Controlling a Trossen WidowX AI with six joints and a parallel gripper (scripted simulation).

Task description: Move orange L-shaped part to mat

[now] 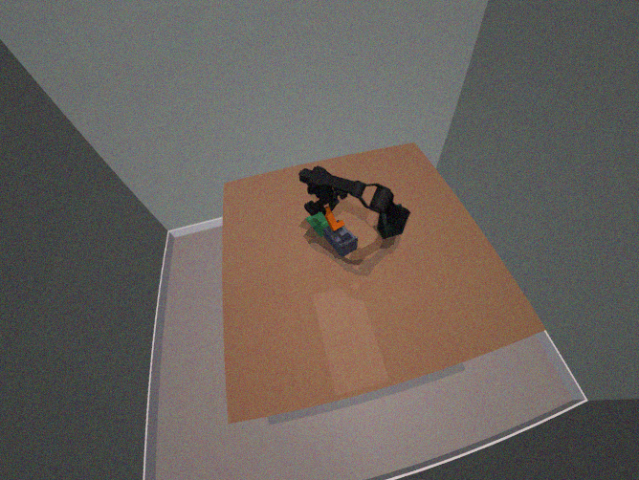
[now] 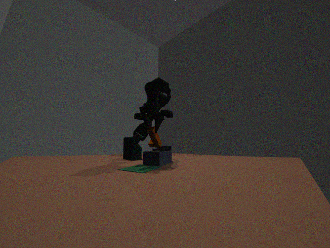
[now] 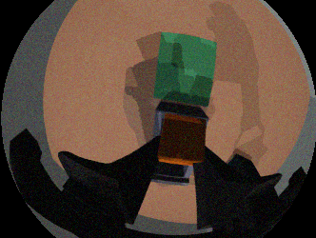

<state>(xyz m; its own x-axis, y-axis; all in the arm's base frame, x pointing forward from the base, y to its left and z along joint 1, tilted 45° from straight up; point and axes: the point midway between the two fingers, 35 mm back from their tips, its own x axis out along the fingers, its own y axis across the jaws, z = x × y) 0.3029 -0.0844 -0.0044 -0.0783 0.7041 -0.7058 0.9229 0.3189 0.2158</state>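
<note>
Right now the green mat is 2 cm ahead of my gripper tip, 8 cm to the right of it and 17 cm below it. Also, from my gripper tip: orange L-shaped part 3 cm behind, 2 cm to the left, 3 cm below.
</note>
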